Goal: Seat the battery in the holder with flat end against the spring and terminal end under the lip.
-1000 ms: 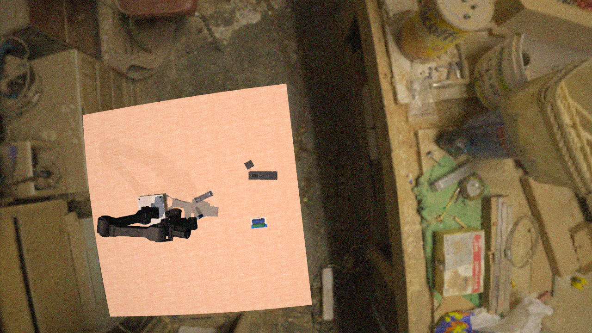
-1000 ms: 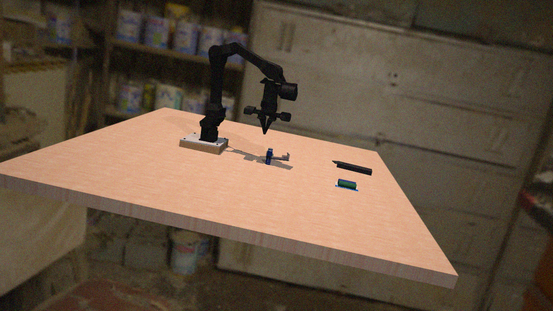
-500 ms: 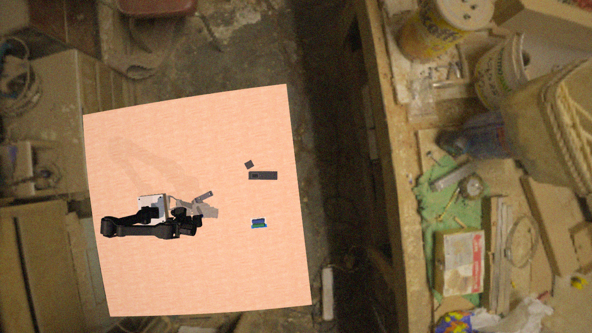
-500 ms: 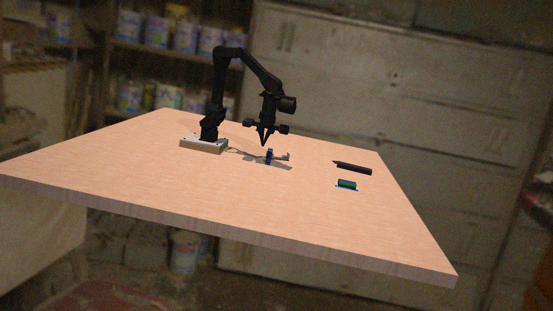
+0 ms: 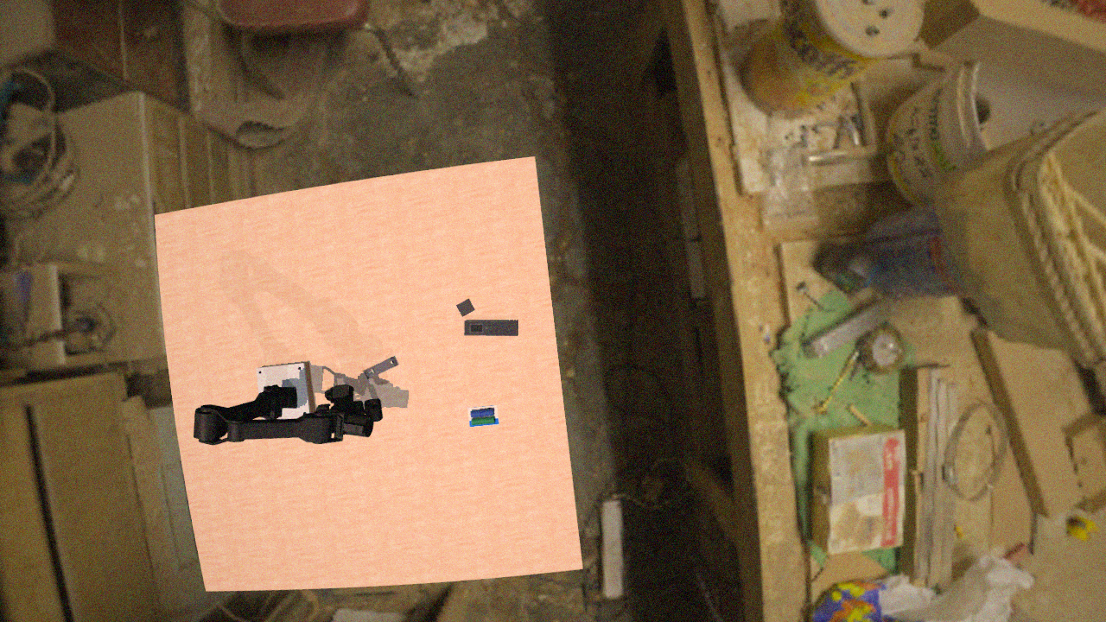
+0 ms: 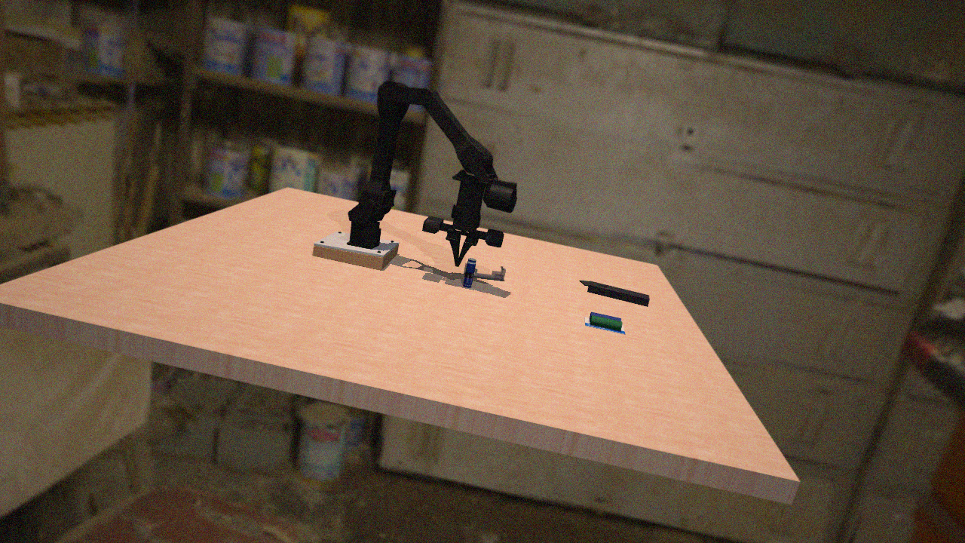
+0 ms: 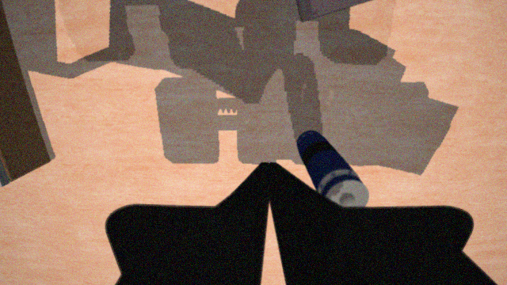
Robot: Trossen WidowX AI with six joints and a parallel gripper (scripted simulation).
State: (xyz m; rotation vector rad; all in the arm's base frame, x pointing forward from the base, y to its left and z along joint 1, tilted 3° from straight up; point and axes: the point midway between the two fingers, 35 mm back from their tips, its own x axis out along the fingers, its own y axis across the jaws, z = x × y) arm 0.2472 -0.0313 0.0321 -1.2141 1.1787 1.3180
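Now: the blue battery 3 cm ahead of my gripper tip and 1 cm below it. The rest, counted from my gripper tip: dark bar 40 cm ahead, 22 cm to the left, 3 cm below; then dark square 33 cm ahead, 29 cm to the left, 4 cm below.
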